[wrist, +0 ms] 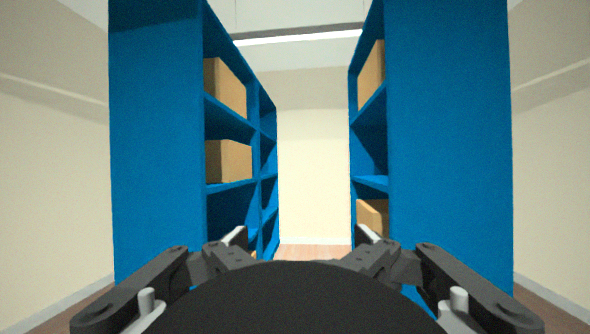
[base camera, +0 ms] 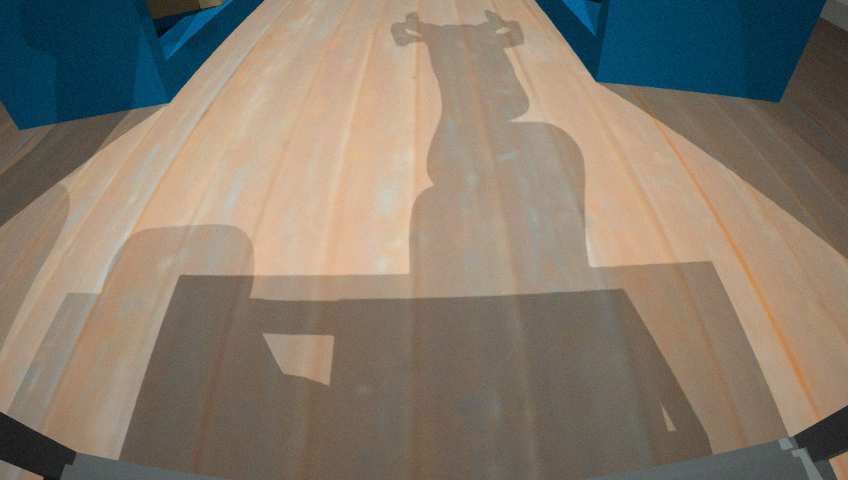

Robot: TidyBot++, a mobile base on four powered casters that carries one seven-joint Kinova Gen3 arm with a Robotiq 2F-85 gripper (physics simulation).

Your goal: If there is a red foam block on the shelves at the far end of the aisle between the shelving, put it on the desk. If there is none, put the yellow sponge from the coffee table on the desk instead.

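Places are measured from the arm's base along level axes (x up, y ahead, z left), in metres.
Pixels of known places: gripper, fingertip midpoint: (wrist: 300, 237).
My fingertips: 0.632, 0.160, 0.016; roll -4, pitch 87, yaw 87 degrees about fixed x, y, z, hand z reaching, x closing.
Note:
Ahead of a thing's pixels: the offset from my fingertips to its top centre, as dx, dy, dz. Level surfaces: height alone.
My gripper (wrist: 300, 237) is open and empty, pointing level down the aisle between two blue shelving rows in the wrist view. The left shelving (wrist: 156, 150) (base camera: 98, 71) and the right shelving (wrist: 450, 150) (base camera: 693, 53) stand on both sides, with their end panels facing me. The far shelves on the left are seen at a steep slant, and their contents are hard to tell. No red foam block, yellow sponge, desk or coffee table shows in either view.
Cardboard boxes @(+0.232, +1.220, +0.650) (wrist: 237, 161) @(+0.689, +1.075, -0.494) (wrist: 371, 75) stand on shelves on both sides. A pale wall (wrist: 314, 175) closes the far end of the aisle. The wooden floor @(dx -1.029) (base camera: 333, 148) runs between the shelving, with the robot's shadow on it.

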